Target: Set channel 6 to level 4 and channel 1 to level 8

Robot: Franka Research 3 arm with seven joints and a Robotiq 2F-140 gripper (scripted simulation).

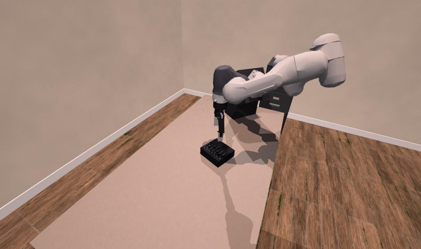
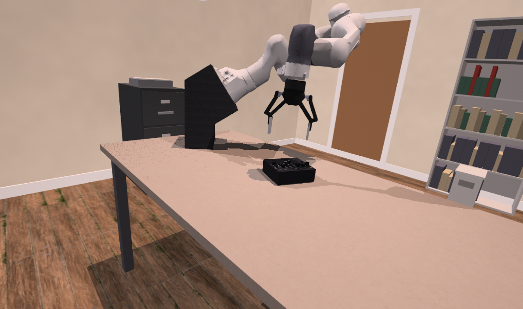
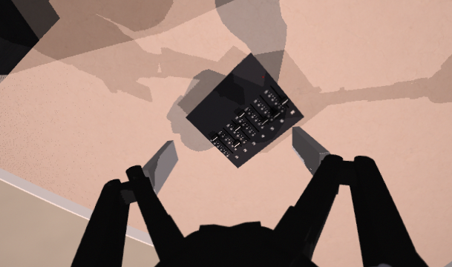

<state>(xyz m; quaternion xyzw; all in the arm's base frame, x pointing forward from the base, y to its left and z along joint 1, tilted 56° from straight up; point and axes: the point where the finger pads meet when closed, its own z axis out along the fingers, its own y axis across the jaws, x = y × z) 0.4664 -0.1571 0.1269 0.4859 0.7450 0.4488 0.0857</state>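
The channel 1 fader cap lies 1 cm behind my hand, 5 cm to the right of it and 11 cm below it. From my hand the other things lie so: channel 6 fader cap: 6 cm ahead, 5 cm to the left, 11 cm below.
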